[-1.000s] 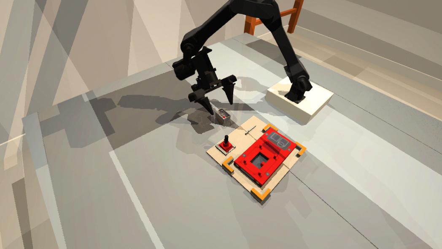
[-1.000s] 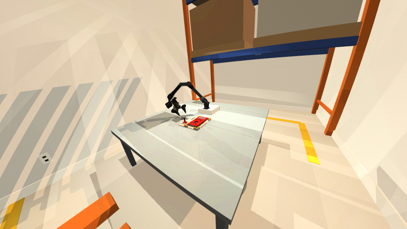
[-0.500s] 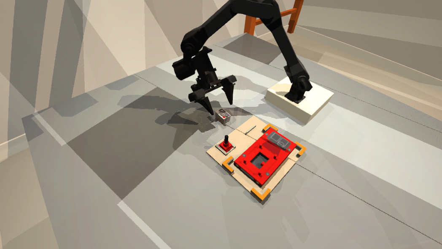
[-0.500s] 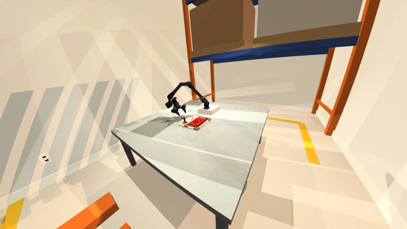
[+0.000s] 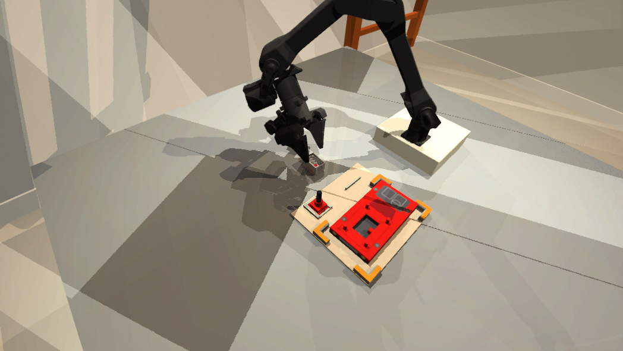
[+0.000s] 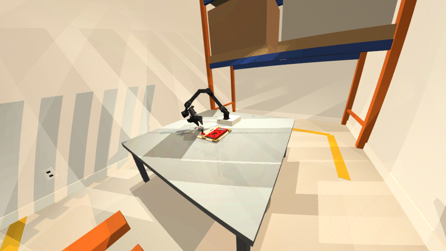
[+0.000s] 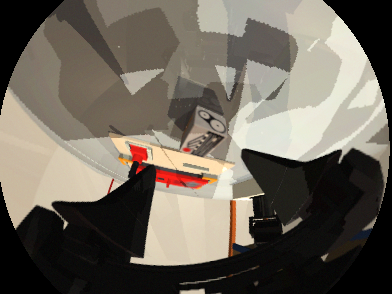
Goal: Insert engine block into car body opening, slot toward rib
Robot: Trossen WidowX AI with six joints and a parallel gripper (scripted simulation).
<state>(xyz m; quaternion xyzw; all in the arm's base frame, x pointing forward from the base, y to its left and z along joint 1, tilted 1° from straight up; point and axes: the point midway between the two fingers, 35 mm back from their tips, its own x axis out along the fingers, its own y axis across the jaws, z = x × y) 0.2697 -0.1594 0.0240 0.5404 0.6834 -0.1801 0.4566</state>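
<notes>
Right now the engine block is 40 mm below my gripper tip.
</notes>
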